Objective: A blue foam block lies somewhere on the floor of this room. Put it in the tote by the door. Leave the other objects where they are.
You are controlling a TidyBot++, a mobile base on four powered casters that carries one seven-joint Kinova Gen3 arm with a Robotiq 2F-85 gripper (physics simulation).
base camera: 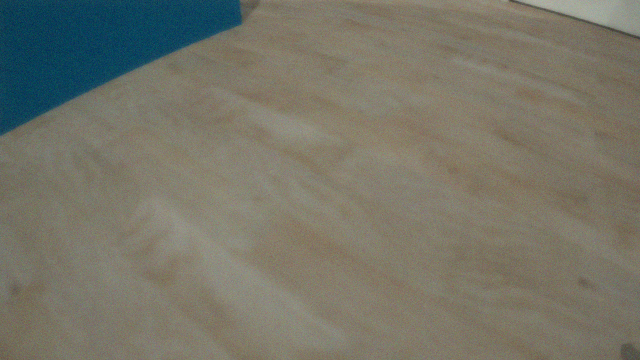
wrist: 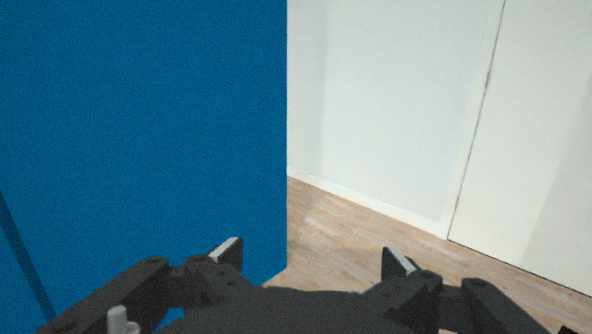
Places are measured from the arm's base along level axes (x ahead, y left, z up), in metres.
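Pixels of known places: gripper, fingertip midpoint: (wrist: 310, 258).
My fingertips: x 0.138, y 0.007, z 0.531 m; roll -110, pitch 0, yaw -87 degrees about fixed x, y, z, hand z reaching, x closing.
Note:
Behind a point stands the place of what it marks.
My gripper (wrist: 310, 258) @(x 0.138, y 0.007, z 0.531 m) is open, with no object between its fingers, in the lower part of the wrist view. It is held above the floor, facing a tall blue surface and a white wall. The blue foam block does not show in either view. The tote does not show either. Part of a white door (wrist: 540, 150) @(x 1.355, y -1.074, z 0.305 m) shows at the right of the wrist view, with a thin dark gap along its side and bottom.
A large flat blue panel (base camera: 100, 50) @(x 0.801, y 0.452, z -0.323 m) (wrist: 150, 125) @(x 0.691, y 0.536, z 0.487 m) stands close on the left, its vertical edge near the middle of the wrist view. A white wall (wrist: 390, 110) @(x 1.884, y -0.410, z 0.401 m) with a baseboard (wrist: 370, 200) @(x 1.909, y -0.356, z -0.325 m) stands behind. The floor (base camera: 350, 200) @(x 0.424, y -0.050, z -0.396 m) (wrist: 325, 240) @(x 1.423, y -0.012, z -0.396 m) is pale wood.

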